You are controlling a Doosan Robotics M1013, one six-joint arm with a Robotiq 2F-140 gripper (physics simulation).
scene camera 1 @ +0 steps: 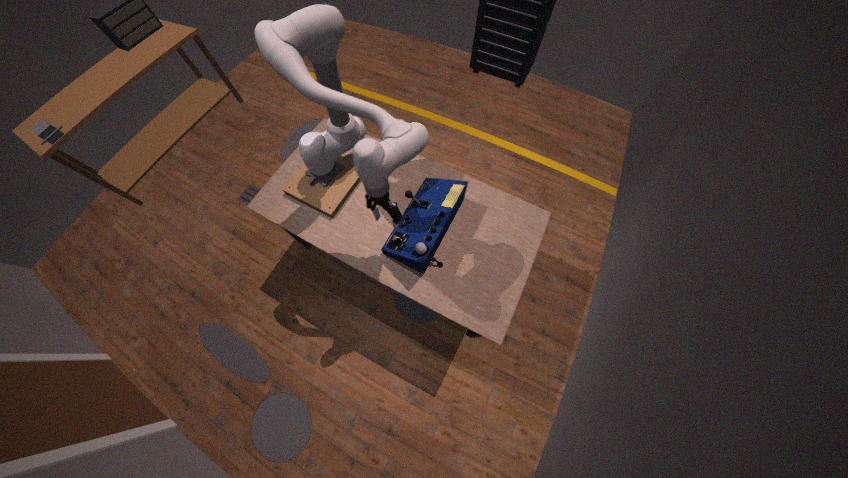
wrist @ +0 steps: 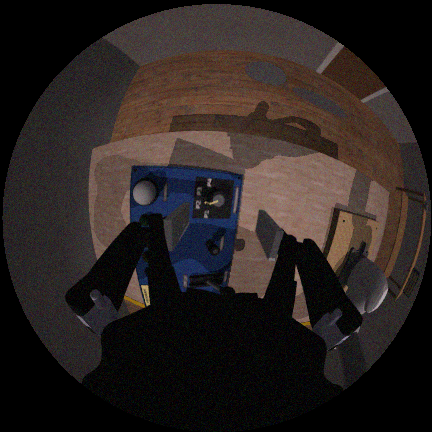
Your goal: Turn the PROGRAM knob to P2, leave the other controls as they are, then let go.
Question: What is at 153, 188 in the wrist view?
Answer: A blue control panel.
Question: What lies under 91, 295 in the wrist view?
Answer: My gripper.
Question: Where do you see a blue control panel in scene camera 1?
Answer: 429, 222
